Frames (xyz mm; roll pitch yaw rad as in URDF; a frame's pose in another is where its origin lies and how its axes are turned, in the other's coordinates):
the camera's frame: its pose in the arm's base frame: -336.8 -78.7 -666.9 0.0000 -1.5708 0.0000
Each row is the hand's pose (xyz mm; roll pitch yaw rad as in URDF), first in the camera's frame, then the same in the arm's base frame.
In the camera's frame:
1: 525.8 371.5 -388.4 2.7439 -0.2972 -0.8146
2: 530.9 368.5 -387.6 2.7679 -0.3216 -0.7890
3: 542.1 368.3 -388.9 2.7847 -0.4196 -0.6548
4: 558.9 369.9 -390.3 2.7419 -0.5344 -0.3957
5: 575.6 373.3 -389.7 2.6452 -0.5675 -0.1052
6: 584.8 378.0 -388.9 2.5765 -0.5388 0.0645
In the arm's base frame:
1: 51.6 292.8 -141.1 -1.6990 -0.7156 -1.9693
2: 50.8 289.8 -136.0 -1.6404 -0.7321 -2.0097
3: 52.1 289.6 -124.8 -1.4399 -0.8101 -2.2030
4: 53.5 291.2 -108.0 -1.0866 -0.9175 -2.5643
5: 52.9 294.6 -91.3 -0.6904 -0.9947 -2.9783
6: 52.1 299.3 -82.1 -0.4399 -1.0285 3.0342

